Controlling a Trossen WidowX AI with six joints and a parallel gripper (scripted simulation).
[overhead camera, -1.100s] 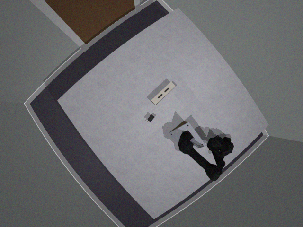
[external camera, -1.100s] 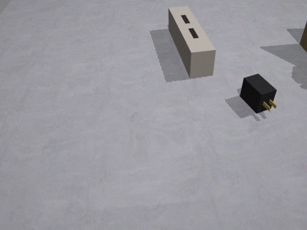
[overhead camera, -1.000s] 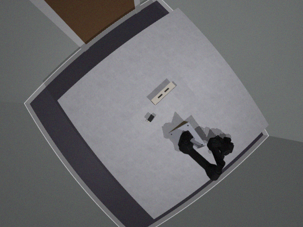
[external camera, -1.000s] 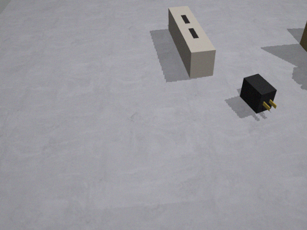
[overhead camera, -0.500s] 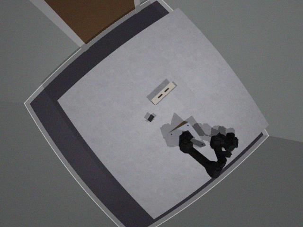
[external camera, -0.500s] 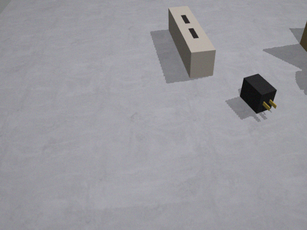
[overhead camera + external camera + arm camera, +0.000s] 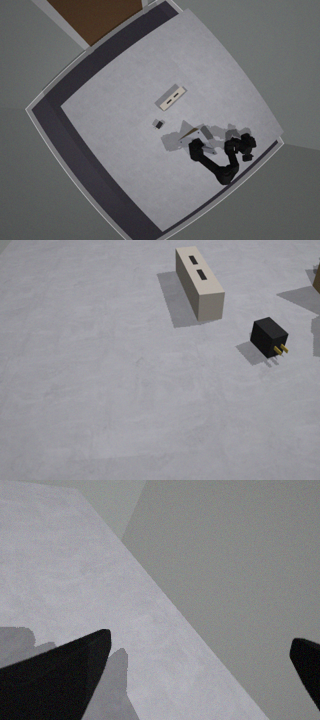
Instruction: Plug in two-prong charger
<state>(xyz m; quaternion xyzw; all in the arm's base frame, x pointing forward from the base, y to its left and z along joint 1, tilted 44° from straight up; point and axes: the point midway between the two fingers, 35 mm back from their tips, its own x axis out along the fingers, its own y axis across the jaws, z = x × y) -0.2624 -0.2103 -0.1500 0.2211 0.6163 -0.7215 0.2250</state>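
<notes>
Right now the two-prong charger is 54 cm ahead of my gripper tip, 41 cm to the left of it and 11 cm below it.
</notes>
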